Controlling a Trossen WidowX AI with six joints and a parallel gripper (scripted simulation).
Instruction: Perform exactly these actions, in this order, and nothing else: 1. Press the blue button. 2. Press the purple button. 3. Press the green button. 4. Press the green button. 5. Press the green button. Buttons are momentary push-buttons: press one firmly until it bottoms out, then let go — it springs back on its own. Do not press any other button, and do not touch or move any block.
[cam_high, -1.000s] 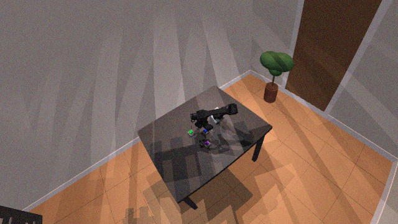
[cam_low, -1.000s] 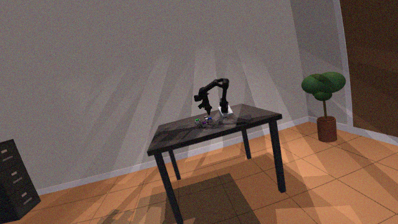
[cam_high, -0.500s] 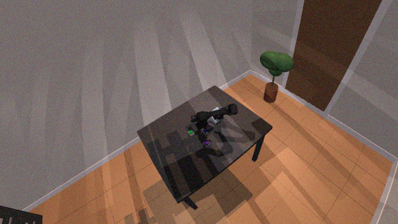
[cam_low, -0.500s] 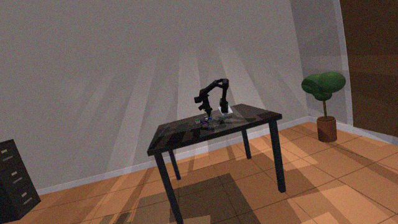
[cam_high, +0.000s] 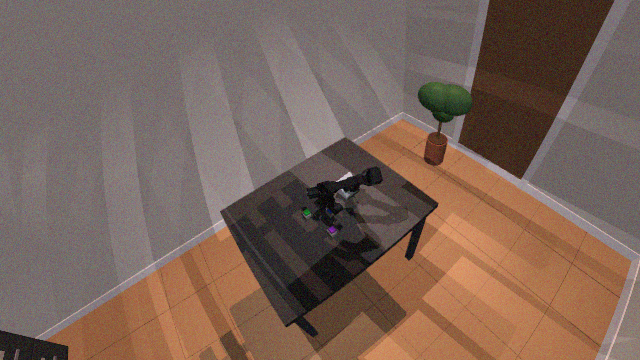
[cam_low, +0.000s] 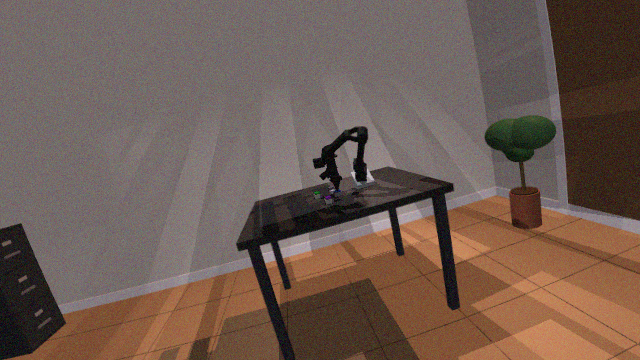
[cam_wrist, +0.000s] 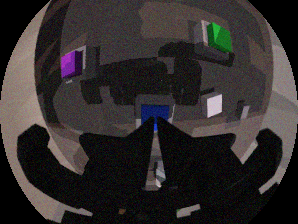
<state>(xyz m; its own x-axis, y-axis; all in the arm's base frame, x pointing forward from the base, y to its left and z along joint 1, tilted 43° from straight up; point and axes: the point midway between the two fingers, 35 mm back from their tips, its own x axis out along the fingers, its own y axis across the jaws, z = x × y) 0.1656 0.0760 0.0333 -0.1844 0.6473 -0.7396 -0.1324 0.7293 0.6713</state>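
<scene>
The blue button is 1 cm below my gripper tip. Also, from my gripper tip: green button: 13 cm ahead, 7 cm to the right; purple button: 13 cm to the left, 6 cm ahead; white block: 9 cm to the right, 3 cm ahead, 2 cm below.
</scene>
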